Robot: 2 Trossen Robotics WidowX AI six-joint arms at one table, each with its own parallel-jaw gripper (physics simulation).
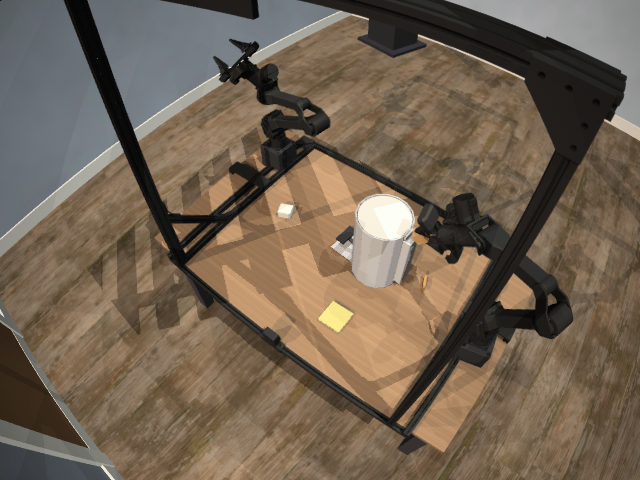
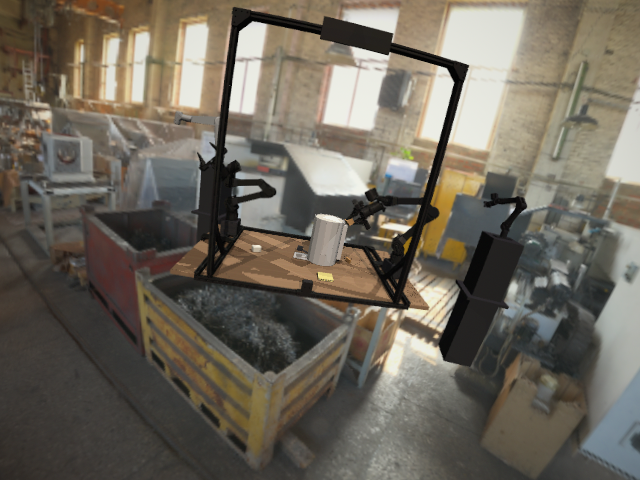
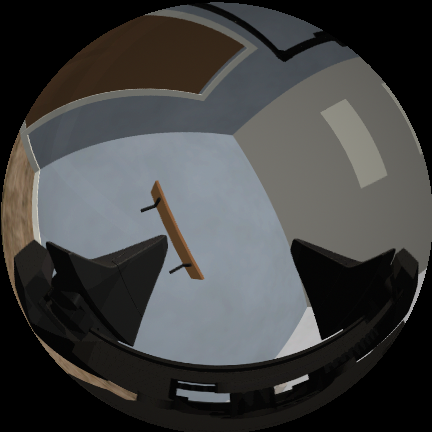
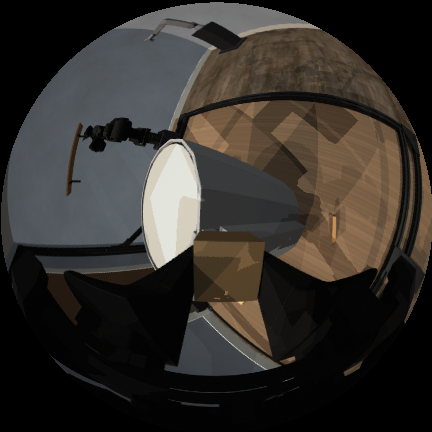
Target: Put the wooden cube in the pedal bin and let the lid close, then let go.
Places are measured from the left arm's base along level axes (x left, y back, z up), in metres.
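Pixels of known places: left gripper, between the fingertips: [image 1: 221, 47] [image 2: 203, 147] [image 3: 232, 244] [image 4: 86, 143]; right gripper, between the fingertips: [image 1: 418, 234] [image 2: 347, 222] [image 4: 224, 251]; left arm's base, origin of its link: [image 1: 277, 143] [image 2: 231, 219] [image 4: 158, 139]; right arm's base, origin of its link: [image 1: 480, 337] [image 2: 395, 261].
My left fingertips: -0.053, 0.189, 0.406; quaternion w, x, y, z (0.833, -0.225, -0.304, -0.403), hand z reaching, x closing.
Note:
For each thing: its top centre in the pictures, then the offset to it from my left fingertips, as dx, dy, dz. "pt": a spot on its surface instead.
- pedal bin, centre of its top: [image 4: 157, 208] [image 1: 385, 216] [image 2: 329, 218] -0.103, -0.768, -0.255
- black pedal, centre of its top: [image 1: 346, 234] [image 2: 300, 247] -0.096, -0.636, -0.459
- wooden cube, centre of its top: [image 4: 191, 272] [image 1: 422, 229] [image 2: 350, 217] -0.095, -0.883, -0.230
- small white block, centre of its top: [image 1: 285, 208] [image 2: 256, 246] -0.128, -0.391, -0.482
- yellow square, a spot on its surface: [image 1: 336, 316] [image 2: 325, 275] pt -0.332, -0.783, -0.501
- thin orange piece, centre of its top: [image 4: 333, 228] [image 1: 424, 281] -0.068, -0.933, -0.486
The pedal bin [image 1: 374, 260] [image 2: 324, 243] [image 4: 245, 200] is a pale cylinder standing upright on the table. Its white lid [image 1: 382, 217] [image 2: 330, 218] [image 4: 172, 205] lies flat over the top, closed. The bin's inside is hidden. The black pedal [image 1: 345, 235] [image 2: 299, 248] is low on the bin's left side. My right gripper [image 1: 425, 238] [image 2: 353, 221] [image 4: 224, 251] is shut on the wooden cube [image 1: 420, 237] [image 2: 349, 222] [image 4: 228, 272], beside the bin's right side near rim height. My left gripper [image 1: 223, 50] [image 2: 205, 149] [image 3: 232, 244] is open and empty, raised high away from the bin.
A small white block [image 1: 285, 210] [image 2: 256, 248] lies left of the bin. A yellow square [image 1: 336, 316] [image 2: 325, 276] lies in front of it. A thin orange piece [image 1: 424, 282] [image 4: 334, 228] lies to its right. Black frame posts [image 1: 124, 126] [image 2: 223, 124] rise at the table's sides.

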